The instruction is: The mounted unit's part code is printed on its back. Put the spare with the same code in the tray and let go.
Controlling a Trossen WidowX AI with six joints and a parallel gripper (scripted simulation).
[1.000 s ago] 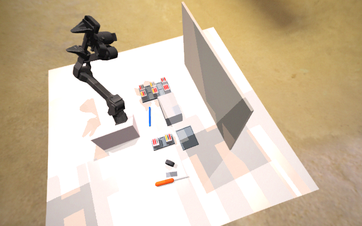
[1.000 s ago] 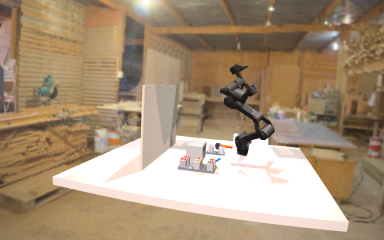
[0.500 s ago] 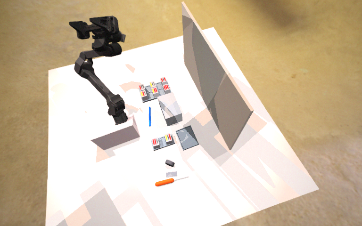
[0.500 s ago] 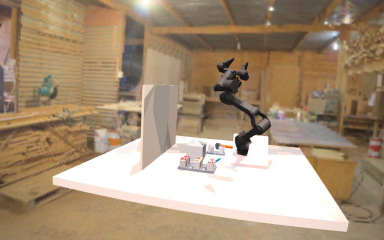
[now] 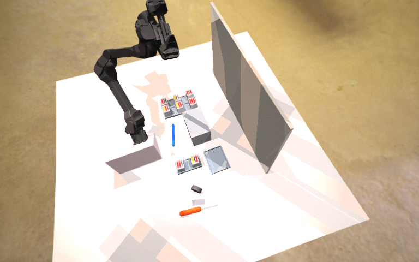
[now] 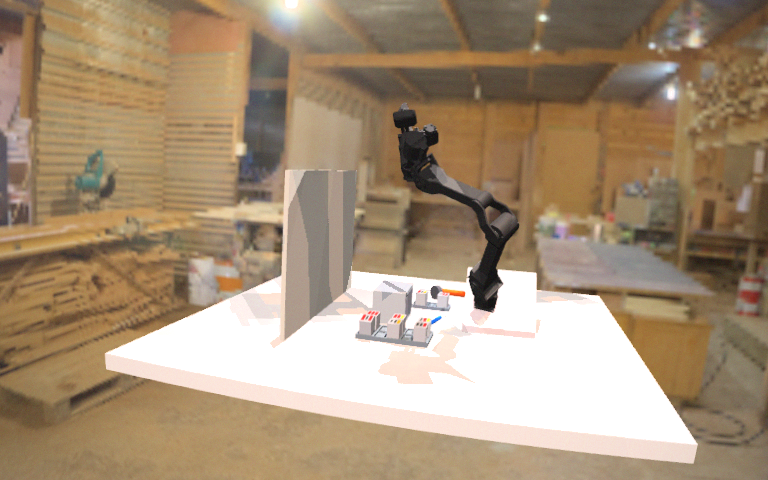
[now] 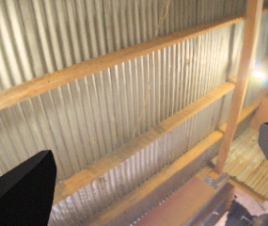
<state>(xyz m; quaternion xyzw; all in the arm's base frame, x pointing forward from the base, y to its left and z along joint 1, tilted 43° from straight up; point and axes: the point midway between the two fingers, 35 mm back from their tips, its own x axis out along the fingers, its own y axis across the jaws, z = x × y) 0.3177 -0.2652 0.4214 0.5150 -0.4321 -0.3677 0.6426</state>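
Right now my gripper tip is 70 mm past the grey base, 230 mm to the left of it and 620 mm above it. From my gripper tip the other things lie so: white block: 20 mm ahead, 40 mm to the right, 580 mm below; tall grey panel: 250 mm ahead, 20 mm to the right, 410 mm below; blue pen: 110 mm behind, 40 mm to the right, 630 mm below.
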